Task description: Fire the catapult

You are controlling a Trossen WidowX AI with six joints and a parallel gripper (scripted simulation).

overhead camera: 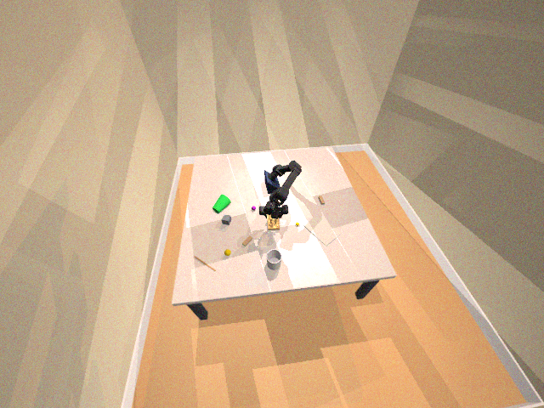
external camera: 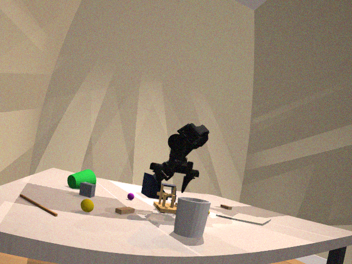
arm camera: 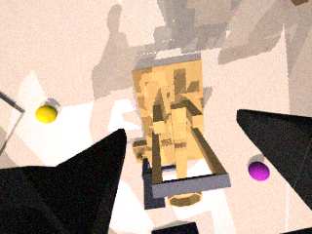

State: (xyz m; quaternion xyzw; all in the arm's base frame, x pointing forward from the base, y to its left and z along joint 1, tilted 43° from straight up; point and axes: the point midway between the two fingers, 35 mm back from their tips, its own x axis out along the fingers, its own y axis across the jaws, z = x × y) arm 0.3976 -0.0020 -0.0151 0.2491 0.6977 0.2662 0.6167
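My gripper tip is 15 cm past the purple ball, 13 cm to the left of it and 7 cm above it. The rest, counted from my gripper tip: white mug (29 cm ahead, 5 cm below, 2 cm to the right); then wooden catapult (7 cm behind, 3 cm below, 2 cm to the left); then small yellow ball (17 cm to the left, 7 cm below, 1 cm ahead).
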